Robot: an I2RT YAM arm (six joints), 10 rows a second.
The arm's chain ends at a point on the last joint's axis. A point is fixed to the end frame.
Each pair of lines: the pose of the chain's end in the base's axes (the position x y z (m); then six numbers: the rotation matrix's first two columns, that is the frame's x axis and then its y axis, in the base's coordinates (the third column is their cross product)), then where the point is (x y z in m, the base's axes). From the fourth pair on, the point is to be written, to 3 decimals.
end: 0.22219, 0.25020, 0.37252, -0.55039, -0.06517, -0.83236, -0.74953, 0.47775, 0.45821
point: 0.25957 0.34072 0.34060
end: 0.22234, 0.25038, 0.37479, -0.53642, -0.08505, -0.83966, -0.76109, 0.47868, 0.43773
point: 0.25939 0.34067 0.34185
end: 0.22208, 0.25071, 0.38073, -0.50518, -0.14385, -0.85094, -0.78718, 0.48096, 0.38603
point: 0.25799 0.34006 0.34419
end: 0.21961, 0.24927, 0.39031, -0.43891, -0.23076, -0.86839, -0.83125, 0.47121, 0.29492
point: 0.254 0.337 0.349
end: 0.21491, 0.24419, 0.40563, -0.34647, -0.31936, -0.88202, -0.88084, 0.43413, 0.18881
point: 0.248 0.331 0.361
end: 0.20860, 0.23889, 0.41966, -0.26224, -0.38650, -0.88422, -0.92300, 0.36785, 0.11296
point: 0.237 0.326 0.373
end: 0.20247, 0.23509, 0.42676, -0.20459, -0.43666, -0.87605, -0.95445, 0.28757, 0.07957
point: 0.224 0.323 0.378
